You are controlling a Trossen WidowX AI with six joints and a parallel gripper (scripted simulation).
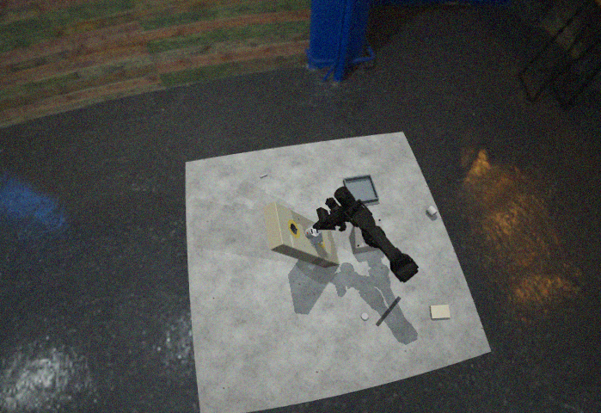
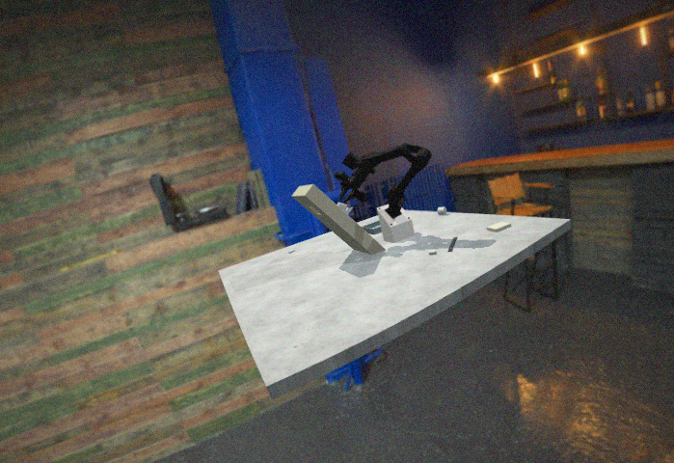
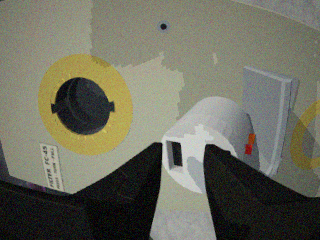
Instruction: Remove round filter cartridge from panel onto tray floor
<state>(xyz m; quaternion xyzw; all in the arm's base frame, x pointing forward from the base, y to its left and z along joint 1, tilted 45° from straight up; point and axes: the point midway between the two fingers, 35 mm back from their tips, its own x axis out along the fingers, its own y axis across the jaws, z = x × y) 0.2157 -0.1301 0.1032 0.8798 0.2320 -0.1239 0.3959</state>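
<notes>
Right now the round filter cartridge is 10 mm ahead of my gripper tip and 20 mm below it. Also, from my gripper tip: beige block 490 mm behind, 450 mm to the left, 250 mm below; small pin 130 mm ahead, 480 mm to the right, 250 mm below; tray 340 mm behind, 260 mm to the right, 250 mm below.
</notes>
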